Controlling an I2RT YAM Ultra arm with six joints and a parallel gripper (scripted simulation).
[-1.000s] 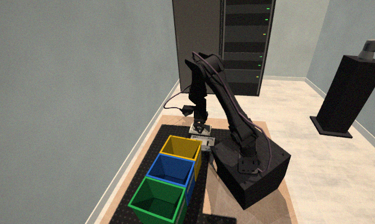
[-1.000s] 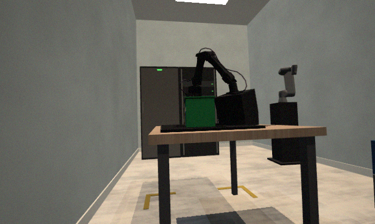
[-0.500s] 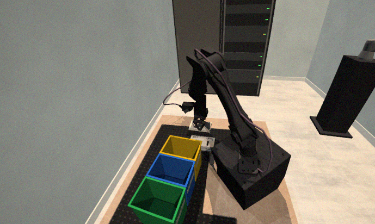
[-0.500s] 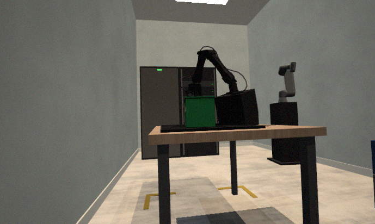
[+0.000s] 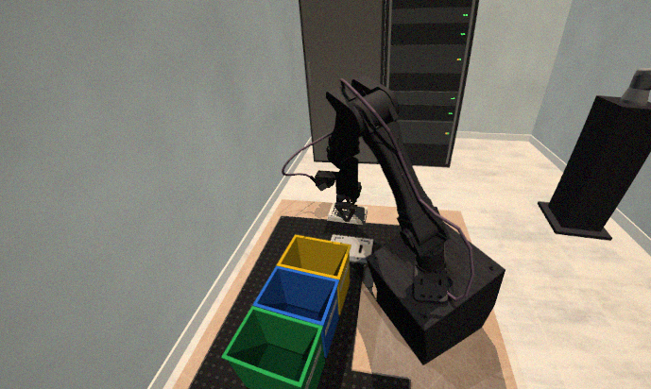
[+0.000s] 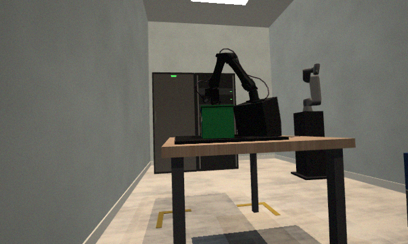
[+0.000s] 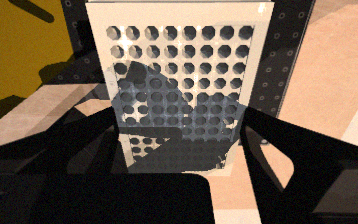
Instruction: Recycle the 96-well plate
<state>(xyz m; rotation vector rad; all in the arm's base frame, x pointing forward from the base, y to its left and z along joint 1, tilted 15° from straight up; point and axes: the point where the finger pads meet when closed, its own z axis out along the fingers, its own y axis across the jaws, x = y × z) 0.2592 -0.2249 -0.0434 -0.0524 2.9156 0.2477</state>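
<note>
My hand is 50 mm short of the yellow bin, 210 mm to the right of it and 90 mm above it. The rest, counted from my hand: blue bin: 50 mm ahead, 340 mm to the left, 90 mm below; white 96-well plate: 10 mm below; plate nest N1: 180 mm below.
</note>
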